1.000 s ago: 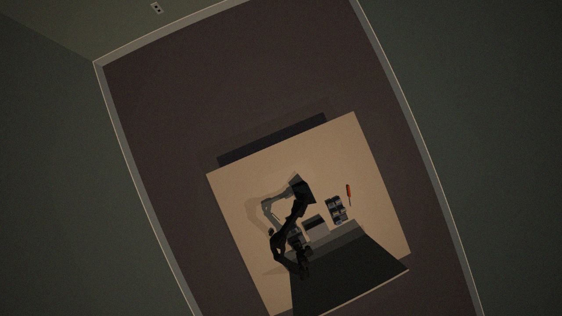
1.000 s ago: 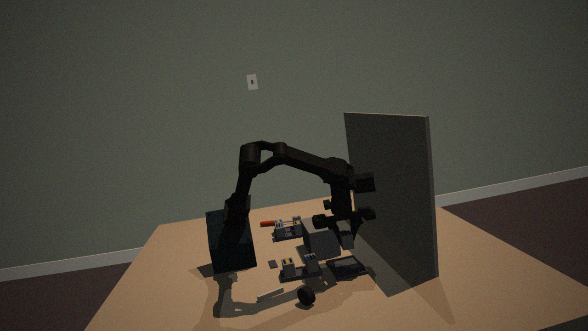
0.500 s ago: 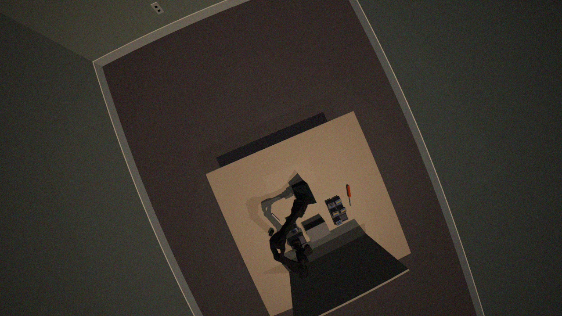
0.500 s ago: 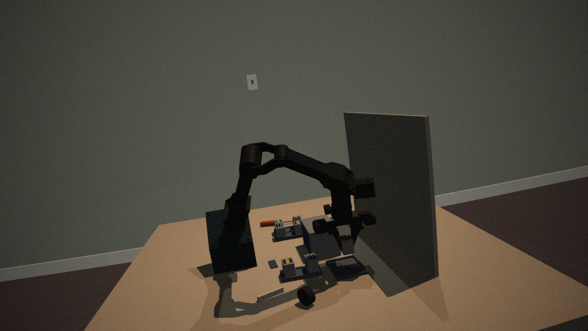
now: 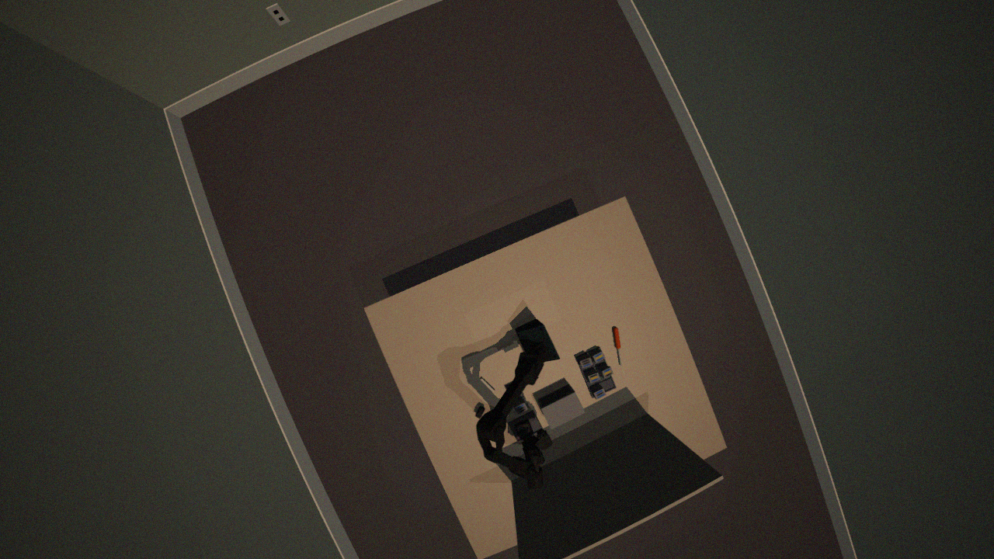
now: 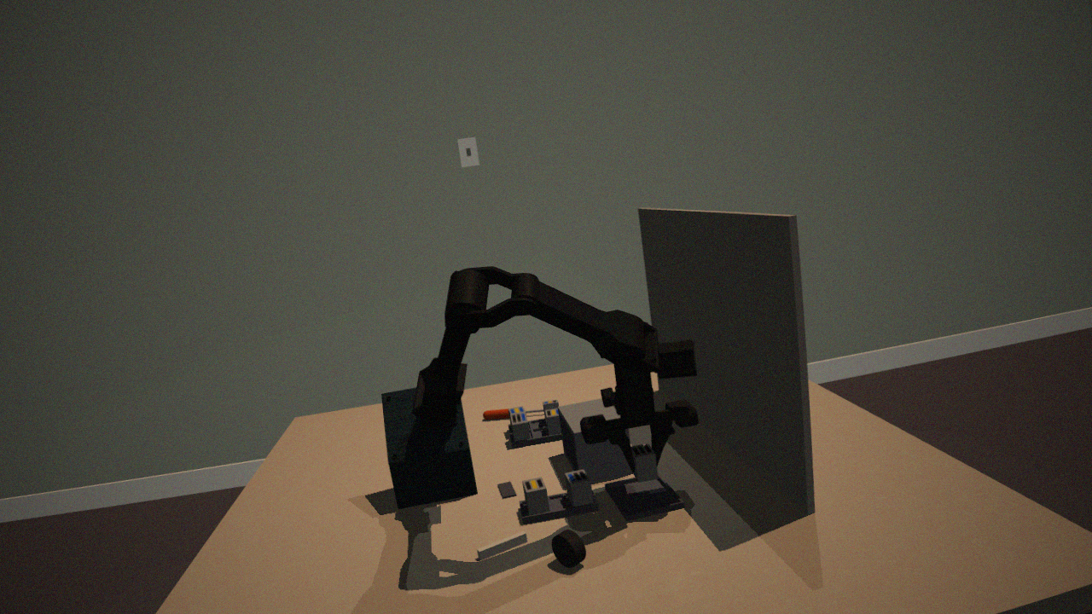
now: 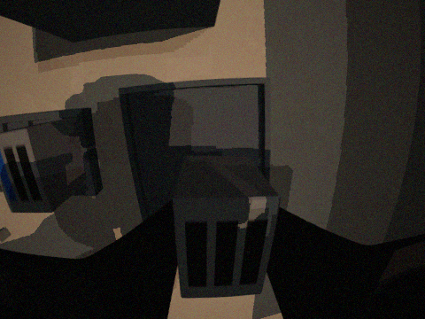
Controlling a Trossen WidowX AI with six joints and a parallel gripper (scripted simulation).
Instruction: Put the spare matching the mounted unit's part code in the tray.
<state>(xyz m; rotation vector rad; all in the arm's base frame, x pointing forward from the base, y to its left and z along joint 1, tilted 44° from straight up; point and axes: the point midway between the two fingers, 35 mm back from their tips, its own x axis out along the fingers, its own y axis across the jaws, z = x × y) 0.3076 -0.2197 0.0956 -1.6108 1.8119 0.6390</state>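
Right now my gripper tip is 20 mm below the grey spare. The rest, counted from my gripper tip: dark tray (50 mm below, 10 mm behind); mounted unit (190 mm to the left, 30 mm behind); black tape roll (170 mm behind, 140 mm to the right, 30 mm below).
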